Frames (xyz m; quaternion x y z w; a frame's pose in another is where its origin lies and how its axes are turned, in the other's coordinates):
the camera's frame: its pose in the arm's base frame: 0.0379 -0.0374 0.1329 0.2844 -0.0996 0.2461 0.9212
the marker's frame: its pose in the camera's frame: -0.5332 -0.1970 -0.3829 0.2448 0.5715 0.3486 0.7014
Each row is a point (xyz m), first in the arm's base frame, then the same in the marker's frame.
Working: the arm's base frame: its pose in the marker's frame: 0.0269 0.2045 0.5271 -0.2496 -0.4177 -0.6807 0.5476

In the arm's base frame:
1: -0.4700 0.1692 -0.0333
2: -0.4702 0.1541 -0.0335
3: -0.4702 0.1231 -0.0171
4: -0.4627 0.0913 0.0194
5: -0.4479 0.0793 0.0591
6: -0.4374 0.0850 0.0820
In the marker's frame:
1: 0.3218 0.4202 0.1847
2: 0.3075 0.4209 0.1800
3: 0.2760 0.4363 0.1795
4: 0.2393 0.4647 0.1953
5: 0.2191 0.4908 0.2245
6: 0.2189 0.5041 0.2466

